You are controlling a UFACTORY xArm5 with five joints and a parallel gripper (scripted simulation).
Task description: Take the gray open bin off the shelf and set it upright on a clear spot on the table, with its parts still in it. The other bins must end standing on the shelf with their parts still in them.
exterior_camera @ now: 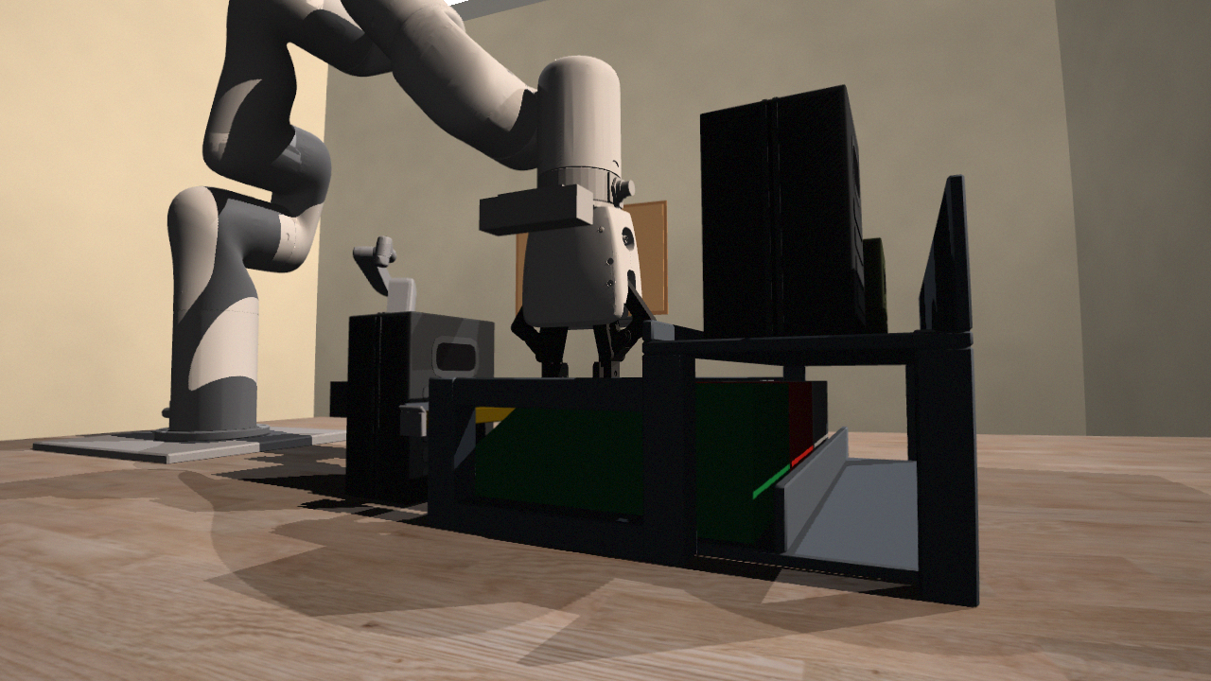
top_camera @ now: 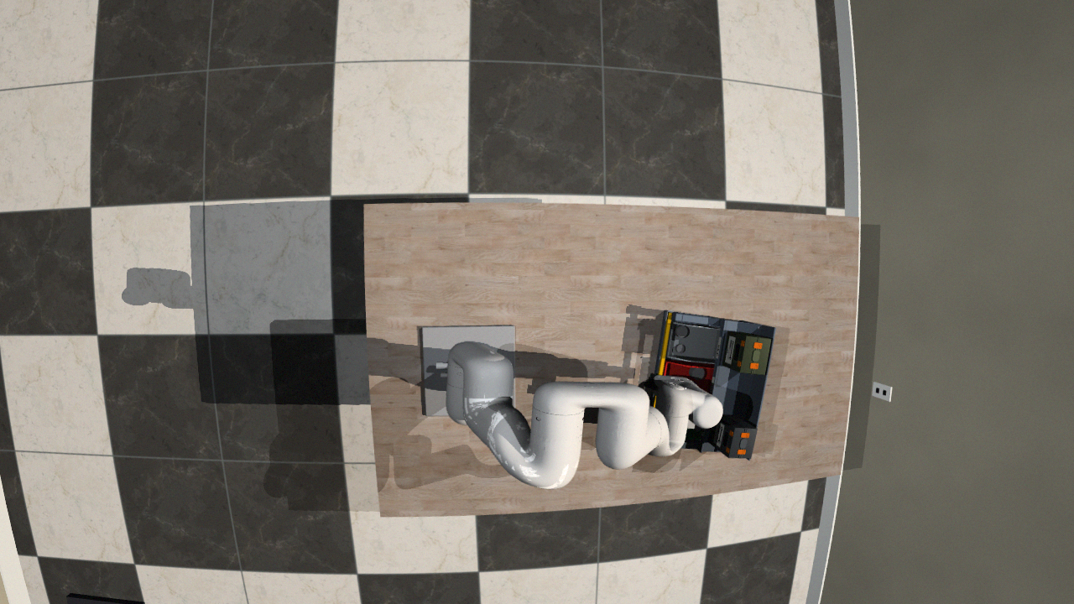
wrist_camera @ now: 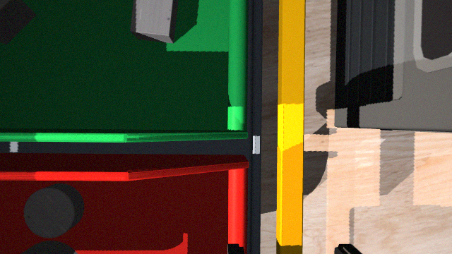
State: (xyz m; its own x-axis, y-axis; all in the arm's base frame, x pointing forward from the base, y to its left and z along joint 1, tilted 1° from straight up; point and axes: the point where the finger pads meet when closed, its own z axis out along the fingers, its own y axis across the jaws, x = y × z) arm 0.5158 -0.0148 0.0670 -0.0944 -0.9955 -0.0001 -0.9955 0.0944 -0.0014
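The yellow bar is 2 cm below my hand. Also, from my hand: red bin: 10 cm ahead, 3 cm below, 1 cm to the right; dark box: 10 cm to the right, 8 cm behind, 1 cm below; dark shelf: 13 cm ahead, 1 cm to the right, 1 cm below.
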